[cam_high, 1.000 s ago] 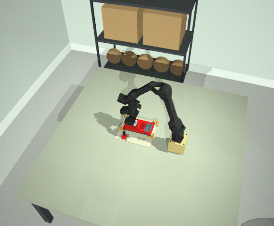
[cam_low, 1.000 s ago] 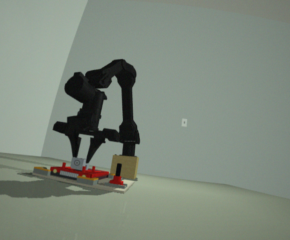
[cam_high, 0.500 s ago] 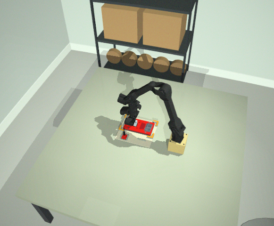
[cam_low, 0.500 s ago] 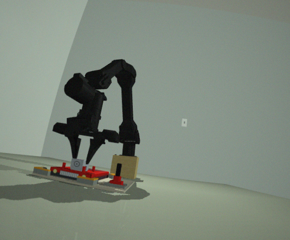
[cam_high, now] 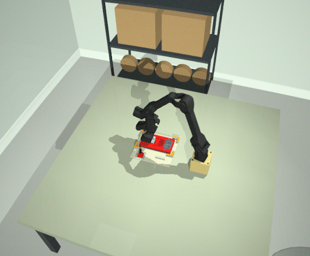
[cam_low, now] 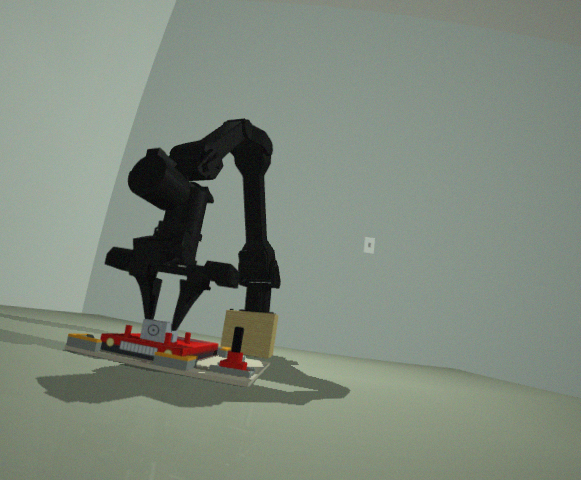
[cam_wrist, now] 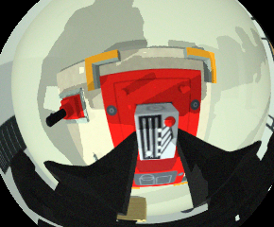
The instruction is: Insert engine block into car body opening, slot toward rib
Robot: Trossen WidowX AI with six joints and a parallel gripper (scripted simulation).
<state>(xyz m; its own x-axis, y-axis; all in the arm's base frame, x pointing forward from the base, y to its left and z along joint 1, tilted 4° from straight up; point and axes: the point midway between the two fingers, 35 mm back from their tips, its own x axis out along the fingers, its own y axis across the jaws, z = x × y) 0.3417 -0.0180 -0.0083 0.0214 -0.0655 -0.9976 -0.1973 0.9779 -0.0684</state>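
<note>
Right now my gripper tip is 10 mm above the grey engine block.
</note>
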